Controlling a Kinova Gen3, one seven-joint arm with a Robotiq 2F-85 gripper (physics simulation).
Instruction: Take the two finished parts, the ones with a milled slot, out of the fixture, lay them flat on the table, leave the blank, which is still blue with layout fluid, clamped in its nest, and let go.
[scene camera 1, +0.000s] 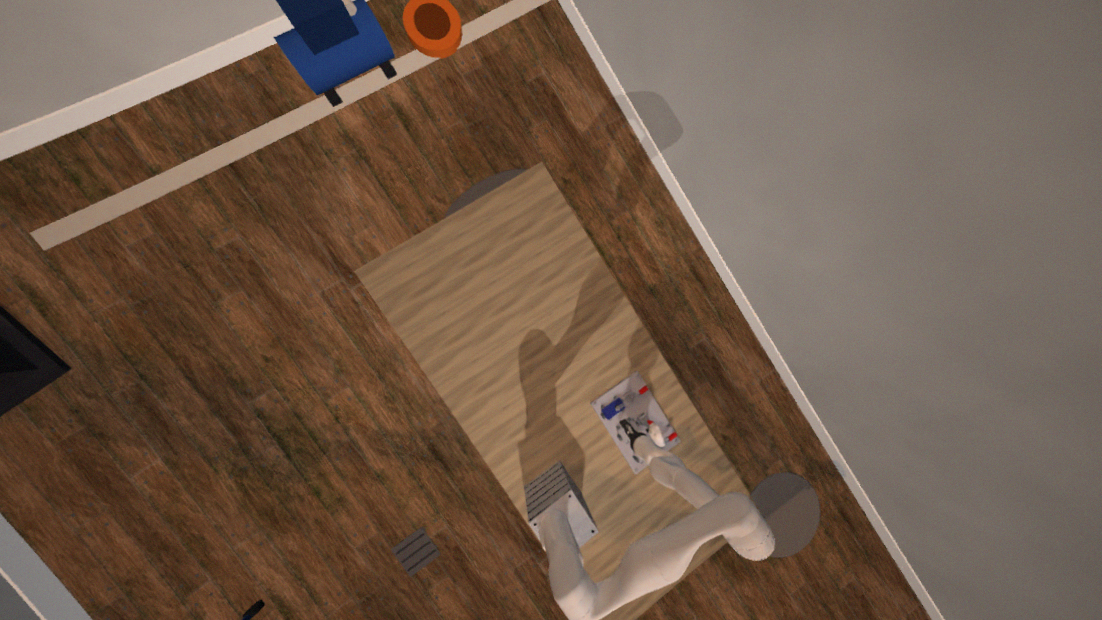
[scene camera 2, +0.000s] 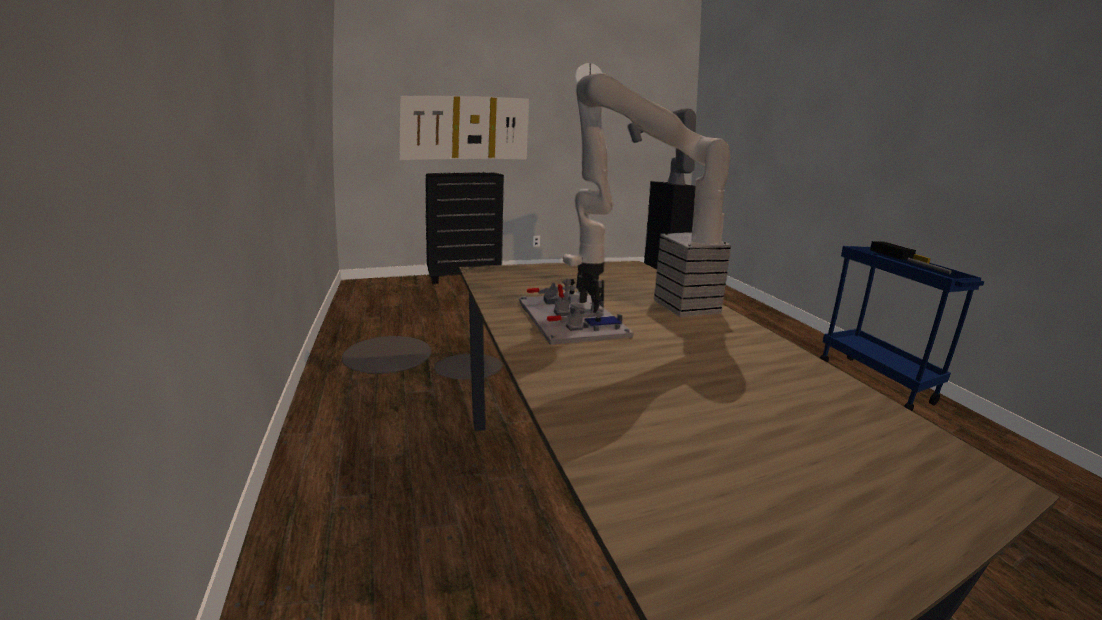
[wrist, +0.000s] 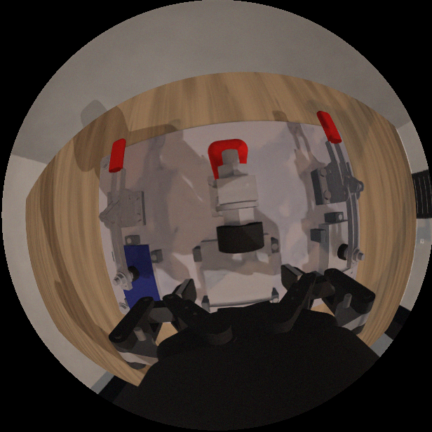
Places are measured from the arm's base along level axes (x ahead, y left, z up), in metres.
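Pixels of known places: gripper, fingertip midpoint: (scene camera 1: 627, 431) (scene camera 2: 588, 309); arm's base, origin of the base link: (scene camera 1: 554, 525) (scene camera 2: 705, 240).
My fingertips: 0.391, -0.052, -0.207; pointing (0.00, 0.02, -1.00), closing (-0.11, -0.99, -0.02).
For each thing: its top centre in the pictures, then the offset to it from my fingertips, as dx, dy, dz. "spot": a spot on its surface instead. Level surfaces: height alone.
- fixture plate, surface spot: (scene camera 2: 589, 335) spot: +0.085, +0.158, -0.010
- blue blank, middle of its top: (scene camera 2: 603, 320) (scene camera 1: 613, 408) +0.016, +0.108, +0.006
- table, its level: dz -0.025
The fixture plate (scene camera 1: 633, 383) (scene camera 2: 589, 335) (wrist: 192, 135) lies on the table. The blue blank (scene camera 1: 612, 408) (scene camera 2: 603, 320) (wrist: 144, 287) sits in the left nest in the wrist view, with a clamp's tip over it. A grey part (wrist: 237, 286) lies in the middle nest; its clamp (wrist: 237, 192) stands up toward the camera with a black pad (wrist: 240, 237). A narrower grey part (wrist: 337, 260) sits in the right nest under a clamp's black tip. No slot can be made out. My gripper (scene camera 1: 631, 433) (scene camera 2: 595, 305) (wrist: 238, 282) is open and empty, low over the middle part, one finger toward each side.
Red clamp handles (wrist: 117, 155) (wrist: 227, 145) (wrist: 329, 126) stand along the far side of the nests in the wrist view. The ribbed block (scene camera 1: 574, 516) (scene camera 2: 691, 273) under the arm's base stands on the table (scene camera 1: 493, 293) (scene camera 2: 732, 462). A blue cart (scene camera 2: 909, 263) stands apart on the floor.
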